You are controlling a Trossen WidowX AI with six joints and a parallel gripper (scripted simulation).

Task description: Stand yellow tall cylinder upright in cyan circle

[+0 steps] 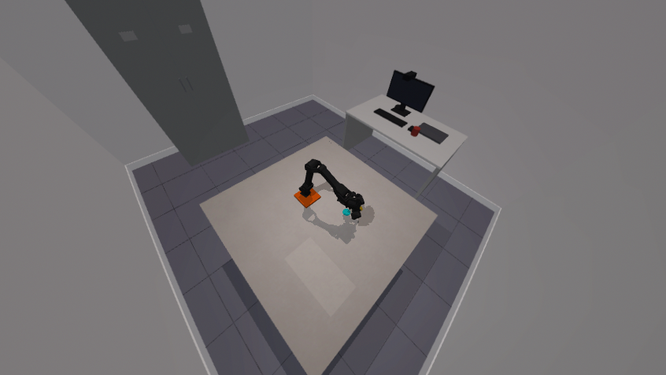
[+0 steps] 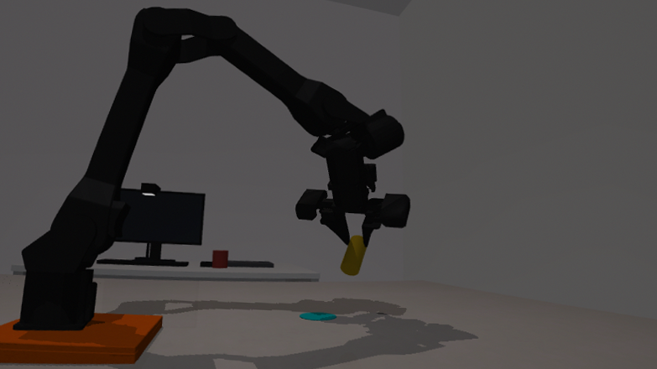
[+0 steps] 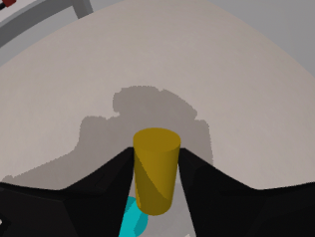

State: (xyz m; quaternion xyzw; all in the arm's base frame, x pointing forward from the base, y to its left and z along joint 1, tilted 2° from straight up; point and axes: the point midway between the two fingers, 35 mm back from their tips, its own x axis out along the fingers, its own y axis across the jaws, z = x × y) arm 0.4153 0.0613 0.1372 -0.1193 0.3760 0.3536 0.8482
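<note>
Right now the cyan circle is 8 cm behind my gripper tip, 2 cm to the right of it and 12 cm below it. Also, from my gripper tip: yellow tall cylinder (1 cm behind, 1 cm to the right, 2 cm below).
</note>
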